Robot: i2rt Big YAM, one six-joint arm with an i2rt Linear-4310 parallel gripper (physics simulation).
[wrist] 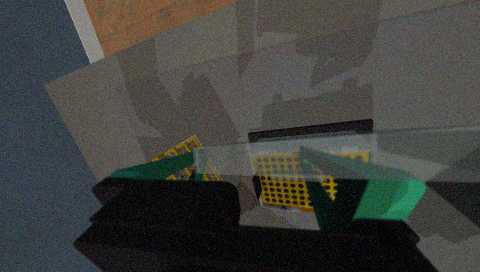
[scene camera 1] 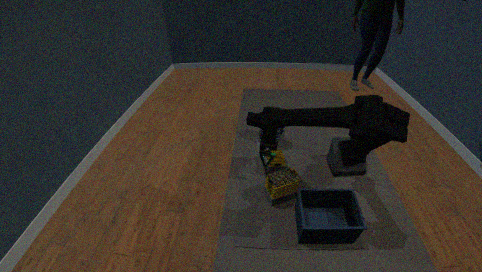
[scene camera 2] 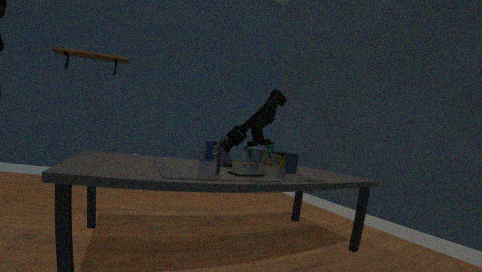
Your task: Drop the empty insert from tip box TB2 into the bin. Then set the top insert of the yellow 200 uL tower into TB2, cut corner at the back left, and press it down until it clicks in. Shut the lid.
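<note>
My gripper (scene camera 1: 270, 157) (scene camera 2: 259, 148) (wrist: 250, 152) is open, with green fingers pointing down over tip box TB2. A yellow perforated insert (scene camera 1: 279, 158) (wrist: 287, 182) lies in TB2 (wrist: 311, 129); the right finger hides part of it in the wrist view. A clear lid (scene camera 2: 257, 153) (wrist: 250, 159) is raised beside the fingers, and its band crosses them in the wrist view. The yellow 200 uL tower (scene camera 1: 283, 182) (scene camera 2: 278, 160) (wrist: 188, 145) stands beside TB2, partly behind the left finger in the wrist view. The blue bin (scene camera 1: 330, 234) (scene camera 2: 292, 163) stands past the tower. The cut corner cannot be made out.
The arm's base (scene camera 1: 347, 162) stands on the grey table (scene camera 1: 250, 257) (scene camera 2: 125, 179). A blue item (scene camera 2: 210, 150) stands left of TB2 in scene camera 2. A person (scene camera 1: 376, 35) stands on the floor behind the table. A wall shelf (scene camera 2: 90, 55) hangs at the back. The light is dim.
</note>
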